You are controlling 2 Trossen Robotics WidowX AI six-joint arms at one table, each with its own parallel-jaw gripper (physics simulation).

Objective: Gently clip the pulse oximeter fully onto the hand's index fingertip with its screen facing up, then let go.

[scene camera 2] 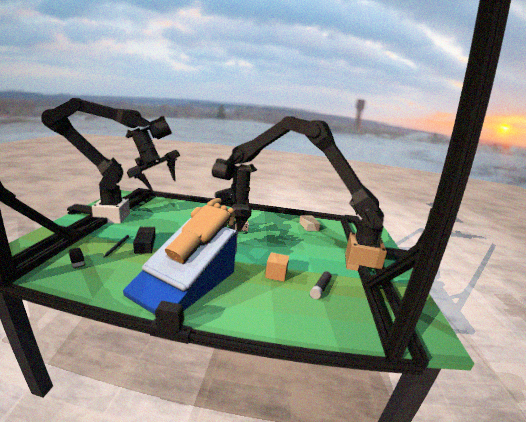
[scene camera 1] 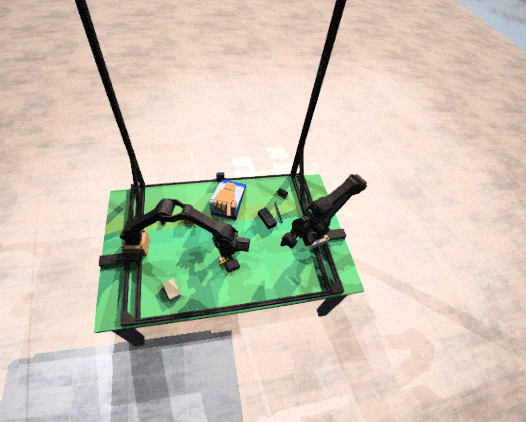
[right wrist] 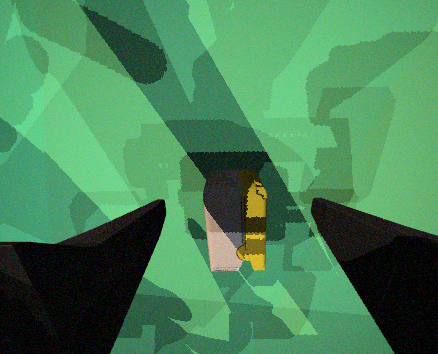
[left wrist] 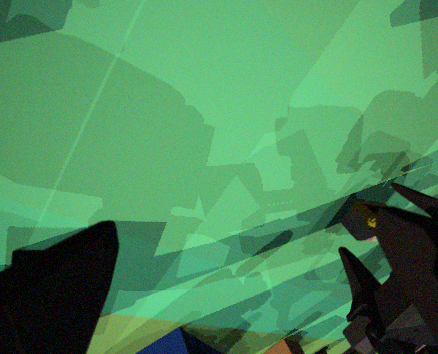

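Note:
The white-and-yellow pulse oximeter stands on the green table, apart from the hand. My right gripper is open and low over it; in the right wrist view the oximeter lies between the two spread fingertips, a gap on each side. It is partly shaded, and which way its screen faces is unclear. The tan hand lies on a white pad on a blue wedge, fingers toward the right gripper; its index finger is hard to make out in scene camera 2. My left gripper is open and empty, high above the table.
A black box, a dark pen and a small dark block lie beside the wedge. An orange cube and a dark cylinder lie on its other side. A pale block lies farther off.

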